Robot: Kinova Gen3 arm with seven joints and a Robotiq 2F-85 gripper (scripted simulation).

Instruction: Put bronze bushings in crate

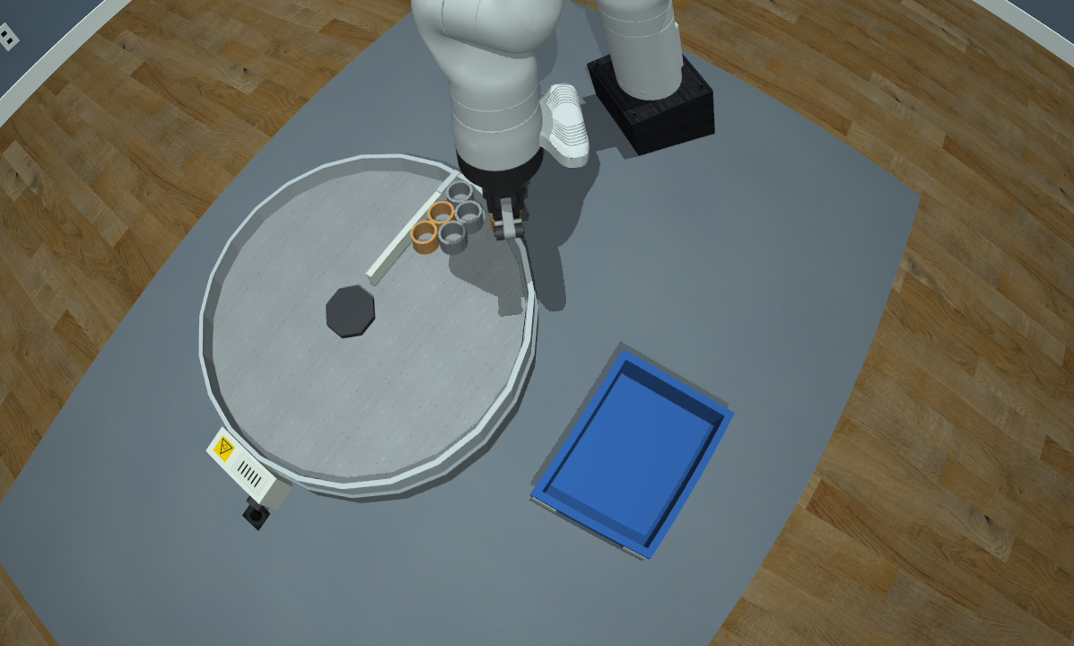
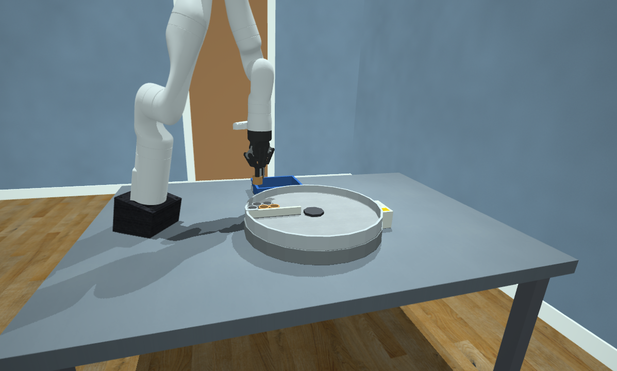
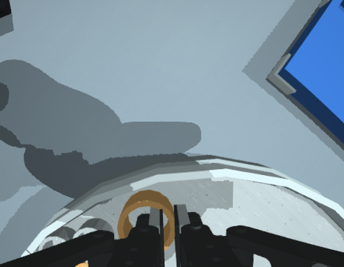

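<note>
Right now the blue crate is 90 mm ahead of my hand, 240 mm to the left of it and 130 mm below it. From my hand the other things lie so: turning table: 150 mm ahead, 120 mm to the right, 100 mm below.
</note>
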